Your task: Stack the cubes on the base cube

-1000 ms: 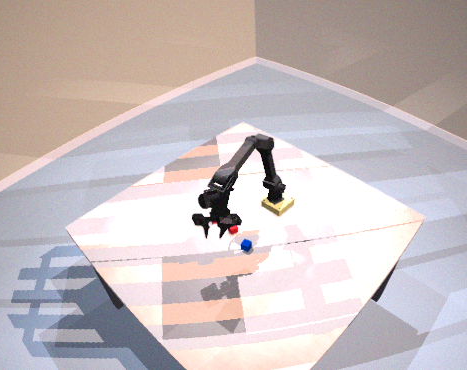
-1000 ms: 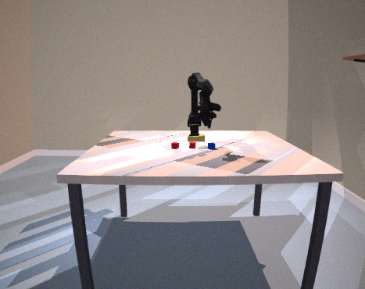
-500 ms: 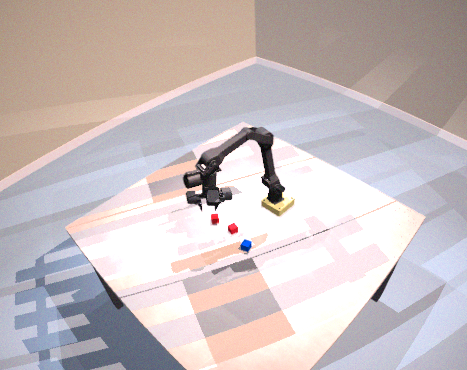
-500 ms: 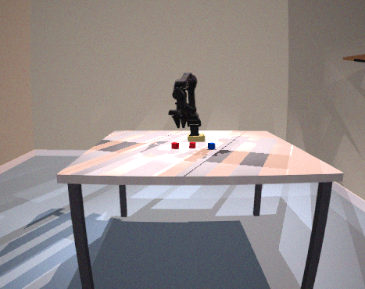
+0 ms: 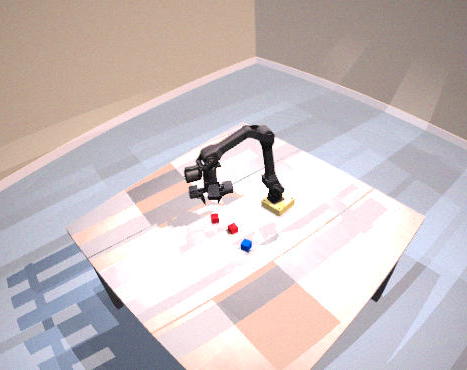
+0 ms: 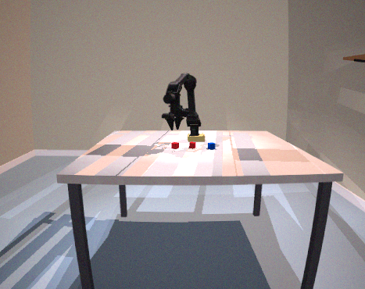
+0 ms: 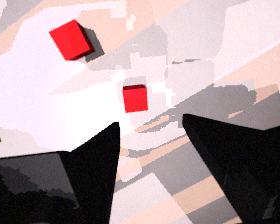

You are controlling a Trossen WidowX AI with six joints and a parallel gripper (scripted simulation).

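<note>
Now: gripper tip 30 mm past the blue cube, 220 mm to the right of it and 90 mm above it.
</note>
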